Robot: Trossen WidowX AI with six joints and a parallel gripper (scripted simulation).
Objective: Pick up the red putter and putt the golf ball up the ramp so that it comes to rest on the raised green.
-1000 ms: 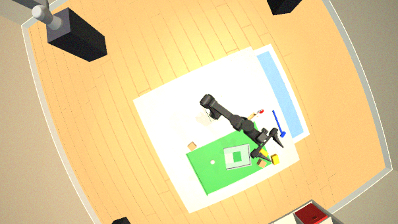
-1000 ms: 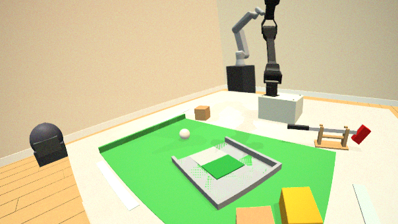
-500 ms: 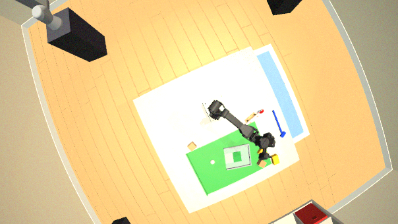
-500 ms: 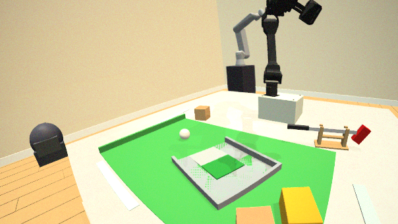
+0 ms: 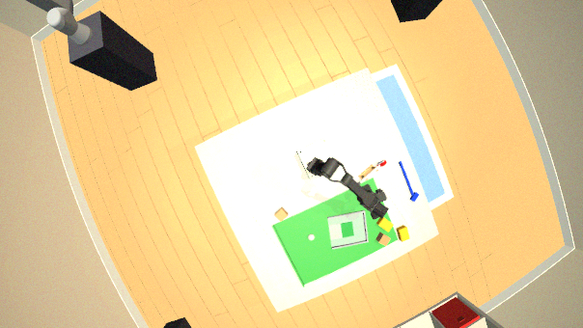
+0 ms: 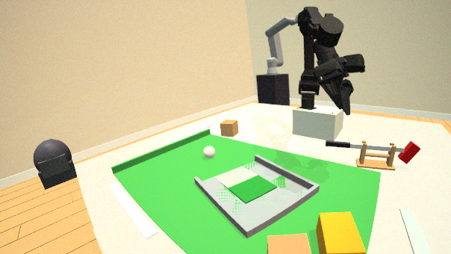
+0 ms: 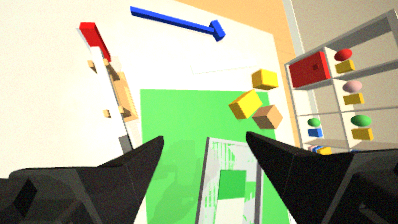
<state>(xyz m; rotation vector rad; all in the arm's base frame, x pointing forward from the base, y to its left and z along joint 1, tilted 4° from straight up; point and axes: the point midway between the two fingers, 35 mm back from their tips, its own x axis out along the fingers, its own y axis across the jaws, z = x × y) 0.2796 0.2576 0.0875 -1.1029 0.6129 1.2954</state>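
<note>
Now: gripper tip 14 cm past the red putter, 6 cm to the right of it and 13 cm above it. The rest, counted from my gripper tip: green mat (20 cm ahead, 22 cm to the right, 18 cm below); wooden stand (14 cm behind, 7 cm to the left, 15 cm below); blue putter (34 cm to the left, 17 cm below).
</note>
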